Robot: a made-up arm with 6 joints.
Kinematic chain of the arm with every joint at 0, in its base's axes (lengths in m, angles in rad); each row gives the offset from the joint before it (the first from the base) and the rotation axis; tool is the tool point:
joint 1: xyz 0 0 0.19 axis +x
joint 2: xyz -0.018 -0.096 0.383 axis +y
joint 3: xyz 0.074 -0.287 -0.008 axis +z
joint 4: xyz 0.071 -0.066 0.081 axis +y
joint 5: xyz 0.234 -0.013 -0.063 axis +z
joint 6: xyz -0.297 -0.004 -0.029 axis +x
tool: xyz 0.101 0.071 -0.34
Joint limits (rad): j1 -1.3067..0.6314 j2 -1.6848..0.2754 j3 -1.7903..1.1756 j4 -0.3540..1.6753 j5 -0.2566..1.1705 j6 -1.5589..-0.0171
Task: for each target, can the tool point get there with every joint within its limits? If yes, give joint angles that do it. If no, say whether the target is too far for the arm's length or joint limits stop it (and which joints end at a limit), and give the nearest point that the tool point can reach.
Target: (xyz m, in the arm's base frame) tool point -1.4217 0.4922 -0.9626
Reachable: no: too far | nearest point -0.3761 -0.3102 -0.0692 | short by 1.592 m
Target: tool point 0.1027 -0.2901 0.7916
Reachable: yes | joints -1.0022 -1.3894 -1.3244 -0.1474 0.1244 -1.2693
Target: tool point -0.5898 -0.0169 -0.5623
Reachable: no: joint limits stop it (at a limit: joint 1, joint 3, joint 5) | nearest point -0.2929 -0.3152 -0.1499 | short by 0.589 m
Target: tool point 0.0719 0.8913 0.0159
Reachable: no: joint limits stop it (at a limit: joint 1, joint 3, joint 4, joint 5) | nearest point 0.1123 0.9738 0.4540 | short by 0.448 m
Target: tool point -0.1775 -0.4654 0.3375
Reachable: yes | joints -0.5200 -0.3332 -1.5392 0.8292 1.0228 -1.0744
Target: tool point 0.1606 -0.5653 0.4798
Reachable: yes | joints -0.3988 -0.6094 -0.9763 0.1158 0.9892 -0.1763
